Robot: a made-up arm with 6 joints.
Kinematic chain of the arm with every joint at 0, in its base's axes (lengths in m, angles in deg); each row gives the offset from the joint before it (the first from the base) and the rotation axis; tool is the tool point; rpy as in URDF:
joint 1: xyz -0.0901 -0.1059 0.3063 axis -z
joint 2: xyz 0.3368 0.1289 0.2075 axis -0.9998 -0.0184 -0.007
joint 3: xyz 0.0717 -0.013 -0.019 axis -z
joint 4: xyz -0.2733 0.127 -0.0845 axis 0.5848 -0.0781 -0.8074
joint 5: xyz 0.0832 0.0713 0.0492 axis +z
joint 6: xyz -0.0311 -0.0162 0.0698 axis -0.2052 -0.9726 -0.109
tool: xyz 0.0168 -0.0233 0.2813 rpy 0 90 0
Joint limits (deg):
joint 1: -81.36..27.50
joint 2: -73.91..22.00
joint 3: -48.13..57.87
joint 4: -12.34..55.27
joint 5: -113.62..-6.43
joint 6: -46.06..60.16
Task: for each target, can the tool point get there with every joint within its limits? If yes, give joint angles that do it. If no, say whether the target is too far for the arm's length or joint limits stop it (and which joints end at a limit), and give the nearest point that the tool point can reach.
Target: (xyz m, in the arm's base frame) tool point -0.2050 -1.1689 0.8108
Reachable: no: joint limits stop it (at a limit: joint 1, joint 3, joint 4) | nearest point 0.0390 -0.4518 0.6122 | short by 0.783 m
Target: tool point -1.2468 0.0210 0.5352
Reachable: no: joint limits stop it (at a limit: joint 1, joint 4, joint 6) | nearest point -0.7191 0.1617 0.5250 | short by 0.546 m
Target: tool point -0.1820 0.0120 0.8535
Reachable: yes | joints -69.07 -33.49 -10.69 24.62 -40.90 42.05
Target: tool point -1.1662 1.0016 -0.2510
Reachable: no: too far | nearest point -0.6589 0.6026 0.4426 | short by 0.947 m
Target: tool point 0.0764 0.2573 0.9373
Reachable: yes | joints -31.18 -35.34 45.34 49.05 -34.13 46.04
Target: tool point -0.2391 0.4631 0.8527
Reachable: yes | joints -56.82 -7.39 41.79 15.60 -57.12 29.85
